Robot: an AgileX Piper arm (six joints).
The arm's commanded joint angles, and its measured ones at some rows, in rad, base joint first. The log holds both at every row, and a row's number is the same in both.
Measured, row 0:
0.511, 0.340, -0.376, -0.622, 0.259, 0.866
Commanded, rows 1 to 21:
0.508, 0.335, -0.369, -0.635, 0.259, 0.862
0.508, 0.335, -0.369, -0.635, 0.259, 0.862
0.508, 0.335, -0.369, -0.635, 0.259, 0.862
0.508, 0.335, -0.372, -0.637, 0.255, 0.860
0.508, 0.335, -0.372, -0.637, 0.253, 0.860
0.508, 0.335, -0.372, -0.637, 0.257, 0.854
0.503, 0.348, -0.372, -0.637, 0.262, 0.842
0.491, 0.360, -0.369, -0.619, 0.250, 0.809
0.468, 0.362, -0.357, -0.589, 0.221, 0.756
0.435, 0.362, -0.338, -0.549, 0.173, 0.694
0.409, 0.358, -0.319, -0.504, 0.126, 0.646
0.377, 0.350, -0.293, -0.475, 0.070, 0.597
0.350, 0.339, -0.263, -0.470, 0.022, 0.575
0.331, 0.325, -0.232, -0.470, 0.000, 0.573
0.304, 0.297, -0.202, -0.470, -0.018, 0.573
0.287, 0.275, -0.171, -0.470, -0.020, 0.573
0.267, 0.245, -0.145, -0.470, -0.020, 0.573
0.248, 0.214, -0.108, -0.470, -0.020, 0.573
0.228, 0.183, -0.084, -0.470, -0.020, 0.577
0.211, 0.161, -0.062, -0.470, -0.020, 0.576
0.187, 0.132, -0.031, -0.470, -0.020, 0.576
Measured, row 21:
0.258, 0.222, -0.124, -0.473, 0.000, 0.586
